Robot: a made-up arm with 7 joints.
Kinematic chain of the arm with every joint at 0, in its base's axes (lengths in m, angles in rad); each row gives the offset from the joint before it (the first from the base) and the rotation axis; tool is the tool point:
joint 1: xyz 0 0.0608 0 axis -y
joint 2: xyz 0 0.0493 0 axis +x
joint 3: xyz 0 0 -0.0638 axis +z
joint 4: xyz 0 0 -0.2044 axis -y
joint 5: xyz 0 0 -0.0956 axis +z
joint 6: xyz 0 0 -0.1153 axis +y
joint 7: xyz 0 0 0 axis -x
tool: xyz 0 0 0
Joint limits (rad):
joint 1: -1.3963..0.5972
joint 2: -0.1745..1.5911
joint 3: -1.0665..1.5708
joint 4: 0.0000..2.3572
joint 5: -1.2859..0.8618
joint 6: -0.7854..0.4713
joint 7: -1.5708..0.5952
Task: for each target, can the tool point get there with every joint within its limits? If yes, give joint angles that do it. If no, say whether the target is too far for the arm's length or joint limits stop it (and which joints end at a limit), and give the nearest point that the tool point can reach.
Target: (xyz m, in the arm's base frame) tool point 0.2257 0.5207 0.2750
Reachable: no: too far | nearest point 0.1274 0.4577 0.1552 | short by 0.167 m
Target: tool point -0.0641 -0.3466 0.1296
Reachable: no: joint limits stop it (at a limit: joint 1, joint 2, joint 3) | nearest point -0.1293 -0.0860 -0.1166 | short by 0.364 m
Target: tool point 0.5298 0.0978 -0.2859
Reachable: no: too far | nearest point 0.3587 0.1006 -0.2569 | short by 0.174 m
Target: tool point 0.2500 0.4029 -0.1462
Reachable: yes | joints 0.3476 0.9712 -0.0998 1.0811 0.1554 -0.4579 0.0208
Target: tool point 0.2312 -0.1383 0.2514
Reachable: no: joint limits stop it (at a limit: joint 1, joint 2) | nearest point 0.1822 -0.0186 -0.0271 | short by 0.307 m
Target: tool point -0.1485 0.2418 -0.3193
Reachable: yes | joints -1.0441 0.2948 0.2061 1.3486 -0.7624 0.3580 -0.4121
